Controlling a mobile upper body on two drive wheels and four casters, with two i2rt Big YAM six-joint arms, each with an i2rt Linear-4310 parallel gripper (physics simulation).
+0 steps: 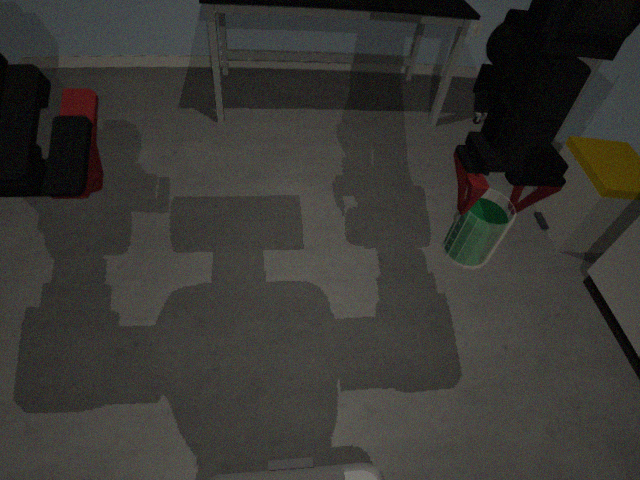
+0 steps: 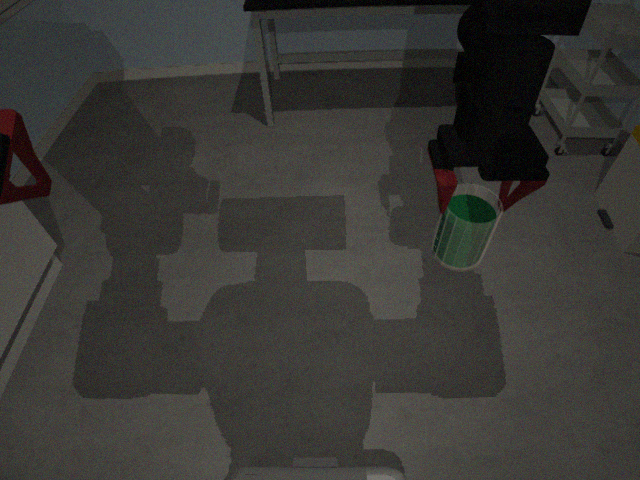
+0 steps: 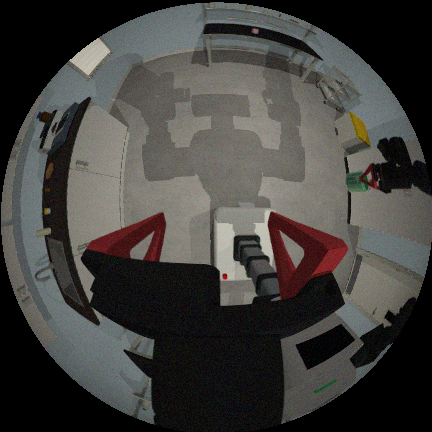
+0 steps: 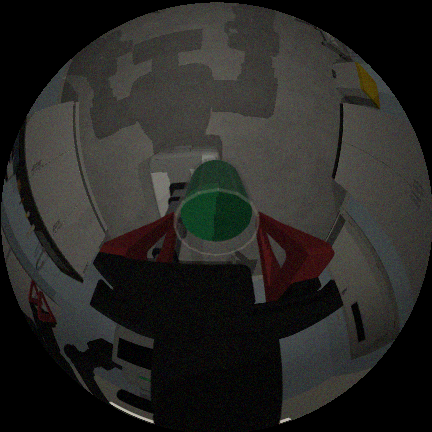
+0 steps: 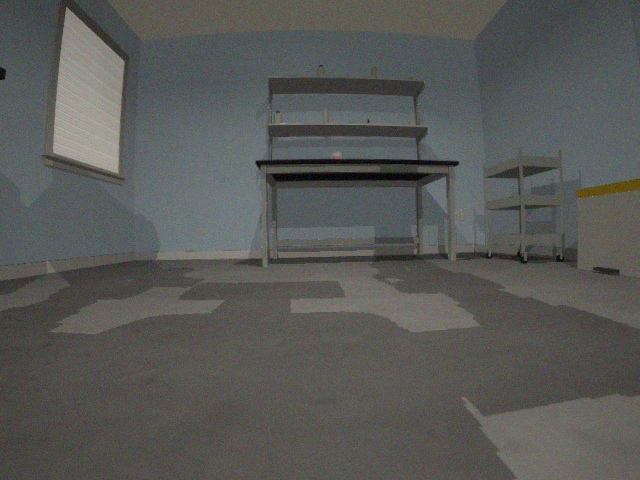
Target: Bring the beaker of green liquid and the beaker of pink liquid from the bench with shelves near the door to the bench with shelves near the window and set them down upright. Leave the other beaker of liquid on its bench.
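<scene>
The green beaker [image 1: 478, 235] [image 2: 463, 237] [image 3: 356, 181] [image 4: 217, 175] is held in the air, roughly upright, in my right gripper [image 1: 488, 206] [image 2: 473, 206] [image 4: 216, 217], whose fingers are shut on its upper part. My left gripper [image 3: 216, 217] is open, with no object between its fingers. The black-topped bench with shelves [image 1: 330, 7] [image 2: 361, 5] [image 3: 235, 30] [image 5: 299, 163] stands ahead, with the window [image 3: 90, 56] [image 5: 87, 98] on the wall at the left. A small pink beaker [image 3: 255, 31] [image 5: 337, 155] stands on this bench. The orange-liquid beaker does not show.
A grey cart [image 2: 594, 135] [image 5: 522, 222] stands right of the bench. A bin-like box with a yellow top [image 1: 607, 167] [image 3: 359, 129] [image 4: 368, 85] [image 5: 610, 190] is at the right, next to white cabinets. A dark-topped counter with white cabinet doors [image 3: 95, 150] runs along the left.
</scene>
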